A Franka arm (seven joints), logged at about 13 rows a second.
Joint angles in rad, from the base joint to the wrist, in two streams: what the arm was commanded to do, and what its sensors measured. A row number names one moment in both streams.
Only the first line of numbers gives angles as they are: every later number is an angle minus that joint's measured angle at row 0.
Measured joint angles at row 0:
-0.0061, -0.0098, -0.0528, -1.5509, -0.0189, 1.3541, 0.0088
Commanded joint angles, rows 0 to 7:
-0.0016, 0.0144, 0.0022, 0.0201, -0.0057, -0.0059, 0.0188
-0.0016, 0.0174, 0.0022, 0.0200, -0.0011, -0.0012, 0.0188
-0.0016, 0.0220, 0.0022, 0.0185, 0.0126, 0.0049, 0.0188
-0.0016, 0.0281, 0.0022, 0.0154, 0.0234, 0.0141, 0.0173
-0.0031, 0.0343, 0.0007, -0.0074, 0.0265, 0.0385, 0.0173
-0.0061, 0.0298, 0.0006, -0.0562, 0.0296, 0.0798, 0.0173
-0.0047, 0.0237, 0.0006, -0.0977, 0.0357, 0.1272, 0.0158
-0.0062, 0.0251, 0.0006, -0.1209, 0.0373, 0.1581, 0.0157
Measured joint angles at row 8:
-0.0001, 0.0334, 0.0000, -0.0631, 0.0181, 0.0998, 0.0020
